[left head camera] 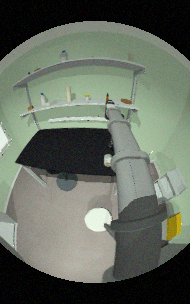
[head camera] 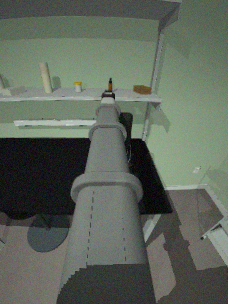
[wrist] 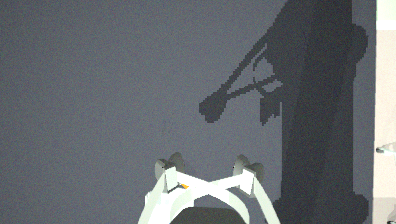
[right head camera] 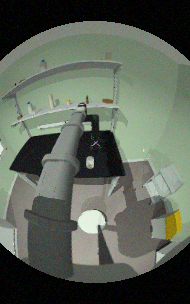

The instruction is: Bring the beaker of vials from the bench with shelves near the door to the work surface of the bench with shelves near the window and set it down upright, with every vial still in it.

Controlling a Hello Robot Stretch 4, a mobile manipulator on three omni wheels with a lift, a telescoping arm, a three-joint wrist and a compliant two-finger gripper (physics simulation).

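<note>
The beaker of vials [left head camera: 107, 160] [right head camera: 90, 162] stands upright on the black work surface [head camera: 40, 170] [left head camera: 65, 145] [right head camera: 30, 156] of the shelved bench, near its front edge. My gripper [right head camera: 96, 144] [wrist: 208, 166] is open, its fingers partly spread with nothing between the tips. It hangs over the bench, farther back than the beaker and apart from it. In the wrist view an orange bit [wrist: 185, 186] shows behind the left finger, low in the view; the rest there is mostly hidden by the finger. My arm hides the gripper in the head camera view.
The arm's end is close to the lower shelf [head camera: 30, 95], by an amber bottle [head camera: 110, 85] and a brown block [head camera: 142, 89]. A yellow-lidded jar [head camera: 78, 87] and a cream cylinder [head camera: 46, 78] stand farther left. A round white stool [right head camera: 91, 221] is in front; a yellow-fronted box [right head camera: 173, 224] is at right.
</note>
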